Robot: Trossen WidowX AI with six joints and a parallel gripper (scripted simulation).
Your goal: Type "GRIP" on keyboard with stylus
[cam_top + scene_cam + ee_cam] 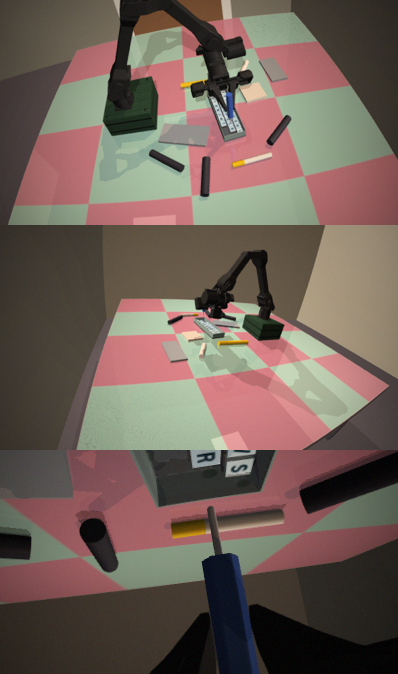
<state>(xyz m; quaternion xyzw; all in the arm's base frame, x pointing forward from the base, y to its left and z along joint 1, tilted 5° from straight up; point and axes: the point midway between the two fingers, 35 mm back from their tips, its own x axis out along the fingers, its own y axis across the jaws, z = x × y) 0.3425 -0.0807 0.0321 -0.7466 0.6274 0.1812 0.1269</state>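
Right now my gripper tip is 16 cm to the right of the beige pad, 10 cm short of it and 10 cm above it. Round my gripper tip: blue stylus: 2 cm below; stylus tip: 5 cm below; yellow-tipped pen: 12 cm to the right, 10 cm below, 3 cm ahead.
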